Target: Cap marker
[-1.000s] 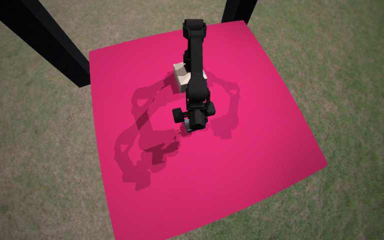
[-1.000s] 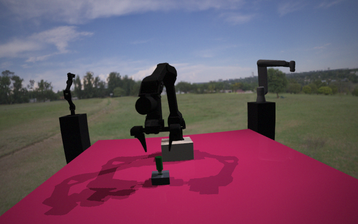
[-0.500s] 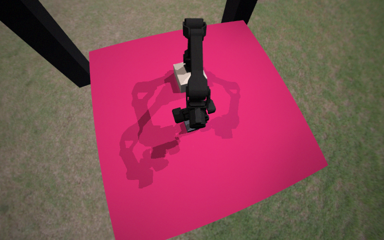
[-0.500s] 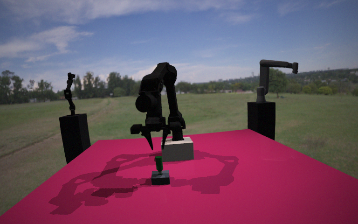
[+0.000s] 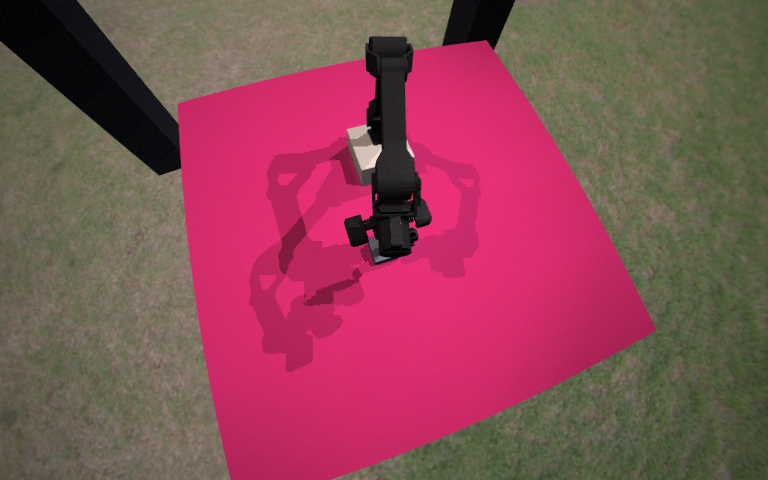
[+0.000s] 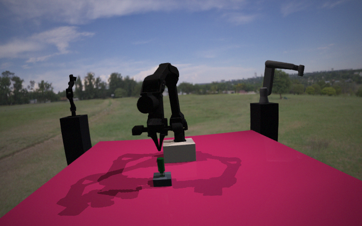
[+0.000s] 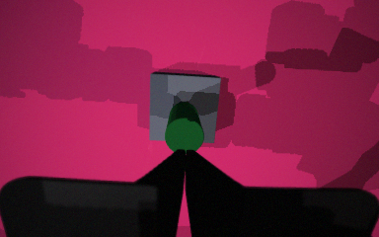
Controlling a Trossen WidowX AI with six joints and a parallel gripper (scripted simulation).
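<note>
Right now the green cap is 60 mm below my gripper tip.
</note>
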